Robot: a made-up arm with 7 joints.
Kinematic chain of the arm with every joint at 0, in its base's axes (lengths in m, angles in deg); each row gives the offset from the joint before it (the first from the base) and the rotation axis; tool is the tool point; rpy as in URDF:
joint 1: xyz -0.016 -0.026 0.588 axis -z
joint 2: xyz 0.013 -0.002 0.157 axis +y
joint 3: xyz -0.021 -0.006 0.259 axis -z
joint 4: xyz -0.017 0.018 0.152 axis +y
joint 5: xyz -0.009 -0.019 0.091 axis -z
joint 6: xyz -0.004 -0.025 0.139 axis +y
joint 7: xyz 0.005 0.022 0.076 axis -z
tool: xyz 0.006 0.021 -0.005 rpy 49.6 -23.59 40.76
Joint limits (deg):
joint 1: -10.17..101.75
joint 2: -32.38..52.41
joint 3: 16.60..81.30
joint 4: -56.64..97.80
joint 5: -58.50..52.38
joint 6: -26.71..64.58
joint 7: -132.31..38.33
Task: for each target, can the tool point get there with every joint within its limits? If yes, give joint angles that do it. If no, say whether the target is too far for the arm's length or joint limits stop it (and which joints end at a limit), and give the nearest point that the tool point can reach.
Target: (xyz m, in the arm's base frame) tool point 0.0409 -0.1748 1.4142
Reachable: yes | joints 35.13 6.13 68.35 23.08 -39.44 27.22 -20.87
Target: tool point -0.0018 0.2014 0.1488
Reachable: no: joint limits stop it (at a limit: joint 1, joint 2, joint 3, joint 4, joint 7) | nearest point 0.3864 0.0001 0.7783 | short by 0.767 m
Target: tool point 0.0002 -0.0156 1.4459
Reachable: yes | joints 6.84 1.20 75.22 -6.05 7.07 30.17 -12.82
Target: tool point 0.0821 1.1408 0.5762
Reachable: no: too far | nearest point 0.0280 0.4976 1.0253 | short by 0.786 m
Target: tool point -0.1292 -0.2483 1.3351
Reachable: yes | joints 58.25 6.57 74.20 49.67 29.15 10.50 -30.49
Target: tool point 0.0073 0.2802 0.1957
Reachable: no: joint limits stop it (at a limit: joint 1, joint 2, joint 3, joint 4, joint 7) | nearest point 0.3863 0.0074 0.7813 | short by 0.749 m
